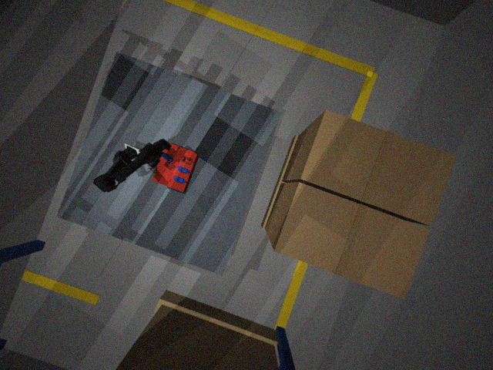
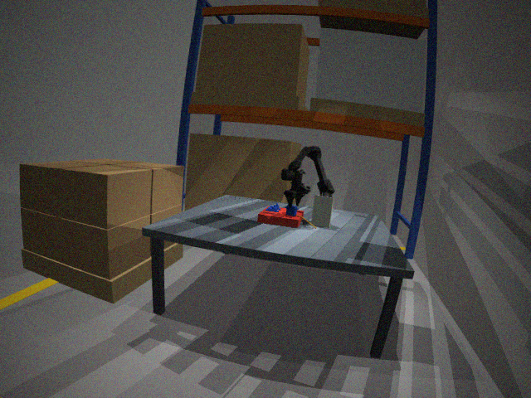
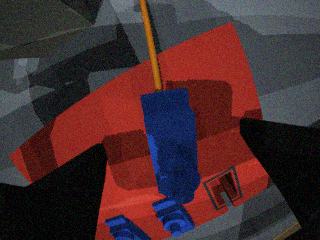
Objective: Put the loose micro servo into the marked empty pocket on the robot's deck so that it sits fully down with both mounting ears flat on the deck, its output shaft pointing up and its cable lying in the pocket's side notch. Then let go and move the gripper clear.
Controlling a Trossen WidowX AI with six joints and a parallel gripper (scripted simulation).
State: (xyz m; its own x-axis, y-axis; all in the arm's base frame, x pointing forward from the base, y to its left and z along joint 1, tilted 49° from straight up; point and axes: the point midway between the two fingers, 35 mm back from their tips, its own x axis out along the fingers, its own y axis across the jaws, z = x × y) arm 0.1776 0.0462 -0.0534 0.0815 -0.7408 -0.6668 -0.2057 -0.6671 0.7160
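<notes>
Now: the red robot deck 4 cm ahead of my gripper tip, 5 cm to the right of it and 8 cm below it.
</notes>
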